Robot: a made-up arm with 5 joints.
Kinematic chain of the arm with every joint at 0, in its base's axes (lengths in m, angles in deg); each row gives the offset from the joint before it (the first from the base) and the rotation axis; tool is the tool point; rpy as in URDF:
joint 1: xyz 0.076 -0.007 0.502 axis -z
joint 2: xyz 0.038 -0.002 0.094 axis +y
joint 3: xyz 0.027 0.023 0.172 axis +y
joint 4: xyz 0.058 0.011 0 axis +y
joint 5: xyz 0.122 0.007 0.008 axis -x
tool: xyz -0.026 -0.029 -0.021 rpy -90 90 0
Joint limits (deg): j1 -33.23..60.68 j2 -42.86..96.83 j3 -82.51..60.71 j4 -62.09..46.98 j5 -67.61..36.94
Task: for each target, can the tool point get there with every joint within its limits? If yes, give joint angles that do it. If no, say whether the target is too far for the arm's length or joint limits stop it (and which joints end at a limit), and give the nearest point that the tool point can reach.
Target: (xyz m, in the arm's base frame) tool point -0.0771 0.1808 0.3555
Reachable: no: joint limits stop it (at a limit: joint 1, joint 2, joint 5) | nearest point 0.1209 0.0790 0.4475 | short by 0.241 m
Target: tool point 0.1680 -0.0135 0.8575
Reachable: yes | joints 17.04 -27.63 -44.10 33.46 -23.47
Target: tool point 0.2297 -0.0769 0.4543
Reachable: yes | joints 29.98 78.66 20.93 -0.70 -14.64
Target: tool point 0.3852 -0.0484 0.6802
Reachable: yes | joints 11.59 36.56 -7.61 -36.90 -25.02
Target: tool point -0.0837 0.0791 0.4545
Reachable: no: joint limits stop it (at a limit: joint 1, joint 2, joint 3, joint 5) | nearest point 0.0974 0.0636 0.4977 | short by 0.187 m
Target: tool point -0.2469 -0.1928 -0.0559
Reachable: no: too far | nearest point 0.1555 -0.1421 0.4023 | short by 0.612 m
